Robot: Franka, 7 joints.
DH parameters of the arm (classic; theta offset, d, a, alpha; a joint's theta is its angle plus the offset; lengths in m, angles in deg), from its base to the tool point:
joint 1: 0 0.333 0 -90
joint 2: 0 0 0 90
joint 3: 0 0.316 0.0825 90
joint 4: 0 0 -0.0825 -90
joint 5: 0 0.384 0 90
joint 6: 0 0 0.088 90
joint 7: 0 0.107 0 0
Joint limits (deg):
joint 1: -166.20..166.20
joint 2: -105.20..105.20
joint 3: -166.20..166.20
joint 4: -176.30..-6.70
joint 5: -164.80..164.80
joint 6: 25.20..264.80
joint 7: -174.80..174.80
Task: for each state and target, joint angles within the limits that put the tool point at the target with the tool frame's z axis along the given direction. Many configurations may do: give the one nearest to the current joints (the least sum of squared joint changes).
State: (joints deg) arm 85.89 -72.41 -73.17 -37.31 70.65 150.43 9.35
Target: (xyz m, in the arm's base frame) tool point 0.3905 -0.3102 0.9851 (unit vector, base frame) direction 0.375 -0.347 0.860
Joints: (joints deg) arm 128.67 -35.70 -47.85 -6.91 98.67 179.02 9.35
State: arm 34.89 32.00 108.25 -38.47 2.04 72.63 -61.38
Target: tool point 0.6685 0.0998 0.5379 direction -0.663 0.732 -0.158
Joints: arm -7.04 74.18 99.49 -6.76 -4.33 47.07 -61.38
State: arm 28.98 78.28 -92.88 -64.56 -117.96 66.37 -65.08
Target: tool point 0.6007 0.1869 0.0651 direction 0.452 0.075 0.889
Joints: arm 62.31 89.12 -44.43 -89.93 -108.26 67.94 -65.08
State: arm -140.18 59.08 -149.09 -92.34 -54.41 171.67 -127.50
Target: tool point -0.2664 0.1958 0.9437 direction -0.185 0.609 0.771
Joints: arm -154.09 61.08 -154.28 -100.57 -29.29 211.09 -127.50
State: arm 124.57 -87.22 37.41 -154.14 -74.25 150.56 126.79
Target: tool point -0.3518 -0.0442 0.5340 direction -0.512 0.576 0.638
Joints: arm 118.42 -84.63 54.14 -152.10 -109.92 150.12 126.79
